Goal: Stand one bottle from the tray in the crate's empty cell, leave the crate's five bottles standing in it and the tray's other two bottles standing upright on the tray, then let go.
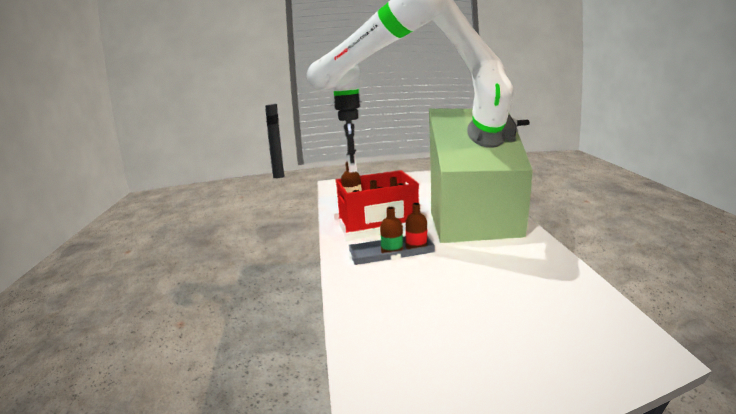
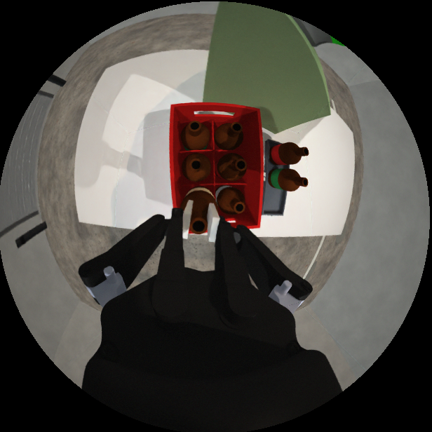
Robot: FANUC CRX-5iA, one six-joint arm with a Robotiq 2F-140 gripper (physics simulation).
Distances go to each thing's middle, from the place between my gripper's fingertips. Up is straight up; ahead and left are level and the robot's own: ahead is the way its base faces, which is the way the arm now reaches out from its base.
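White-labelled bottle (image 2: 230, 200): my hand 90 mm to the right of it, 130 mm above it.
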